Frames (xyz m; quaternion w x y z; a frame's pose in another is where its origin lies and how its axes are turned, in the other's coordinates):
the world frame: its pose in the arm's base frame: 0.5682 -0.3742 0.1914 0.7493 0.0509 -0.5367 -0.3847
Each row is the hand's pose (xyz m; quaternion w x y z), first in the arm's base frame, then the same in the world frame.
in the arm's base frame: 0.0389 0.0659 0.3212 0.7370 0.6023 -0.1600 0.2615
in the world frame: -0.2462 0.0949 0.6489 0.5682 0.6157 0.5207 0.1644
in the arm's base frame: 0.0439 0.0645 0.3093 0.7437 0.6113 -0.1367 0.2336
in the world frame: -0.2538 0.0907 0.6392 0.5718 0.5981 0.5437 0.1400
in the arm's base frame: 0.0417 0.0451 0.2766 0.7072 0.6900 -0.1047 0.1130
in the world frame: -0.2668 0.0600 0.6209 0.5777 0.5819 0.5723 -0.0083
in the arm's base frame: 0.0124 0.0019 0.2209 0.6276 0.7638 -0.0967 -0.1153
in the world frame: -0.2859 -0.0128 0.6077 0.6054 0.5157 0.5523 -0.2500
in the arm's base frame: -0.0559 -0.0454 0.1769 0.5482 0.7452 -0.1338 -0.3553
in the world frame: -0.2985 -0.1030 0.6310 0.6572 0.3912 0.4625 -0.4485
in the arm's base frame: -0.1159 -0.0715 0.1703 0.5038 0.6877 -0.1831 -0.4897
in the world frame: -0.2947 -0.1558 0.6700 0.6991 0.2972 0.3728 -0.5328
